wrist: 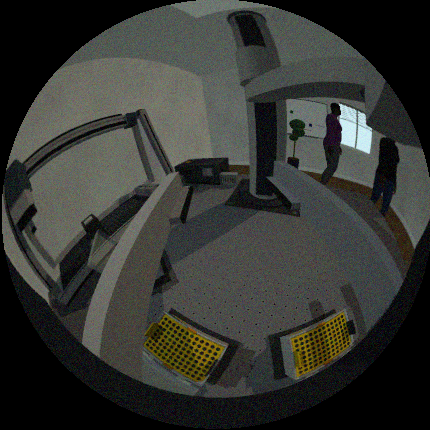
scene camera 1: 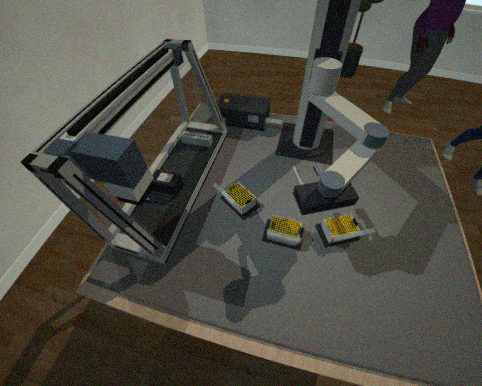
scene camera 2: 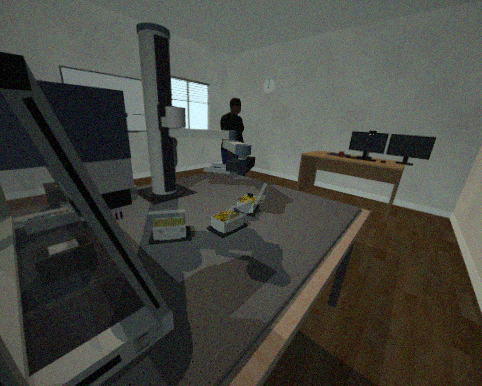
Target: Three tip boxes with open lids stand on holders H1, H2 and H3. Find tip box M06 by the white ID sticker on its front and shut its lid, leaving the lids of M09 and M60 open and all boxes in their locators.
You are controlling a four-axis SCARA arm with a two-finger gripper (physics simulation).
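Places are measured from the arm's base along level axes (x ahead, y left, z up), in millimetres.
Pixels of known places: gripper, fingertip midpoint: (wrist: 227,174) (scene camera 1: 305,166) (scene camera 2: 208,166); arm's base at its link origin: (wrist: 264,194) (scene camera 1: 305,143) (scene camera 2: 165,193).
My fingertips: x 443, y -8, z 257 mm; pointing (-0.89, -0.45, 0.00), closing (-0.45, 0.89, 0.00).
Note:
For each thing: its top centre in the pictures, then the offset to it from my fingertips. "spot": a spot on its surface instead.
- white tip box with yellow tips, top centre: (wrist: 330,343) (scene camera 1: 343,223) (scene camera 2: 248,196) dx +98, dy +193, dz -170 mm
- M60 at its top centre: (wrist: 175,349) (scene camera 1: 285,225) (scene camera 2: 228,212) dx +163, dy -25, dz -170 mm
- gantry frame at a spot on its surface: (scene camera 1: 197,82) spot: dx -344, dy -552, dz +87 mm
- dark case at a spot on its surface: (wrist: 205,170) spot: dx -477, dy -314, dz -163 mm
- table edge at a spot on its surface: (scene camera 2: 300,312) spot: dx +598, dy -190, dz -257 mm
M06, a white tip box with yellow tips (scene camera 1: 342,226) (scene camera 2: 247,201) (wrist: 322,345), is at the right of scene camera 1; its clear lid (scene camera 1: 367,232) stands open outward. M60 (scene camera 1: 285,227) (scene camera 2: 227,221) (wrist: 185,347) is in the middle; its lid is hard to make out. M09 (scene camera 1: 240,195) (scene camera 2: 169,230) is at the left, its lid (scene camera 1: 219,189) open. ID stickers are unreadable here. The boxes sit in dark holders. My gripper (scene camera 1: 306,173) (wrist: 227,174) is shut and empty, raised behind the boxes, fingers pointing towards the column, away from M06 and M60.
The arm's column (scene camera 1: 311,112) (scene camera 2: 159,115) (wrist: 265,150) stands behind the boxes. A gantry frame (scene camera 1: 197,82) (wrist: 155,145) stands at the left. A dark case (scene camera 1: 245,110) (wrist: 205,170) lies at the back. The table edge (scene camera 1: 200,327) (scene camera 2: 300,312) runs along the front.

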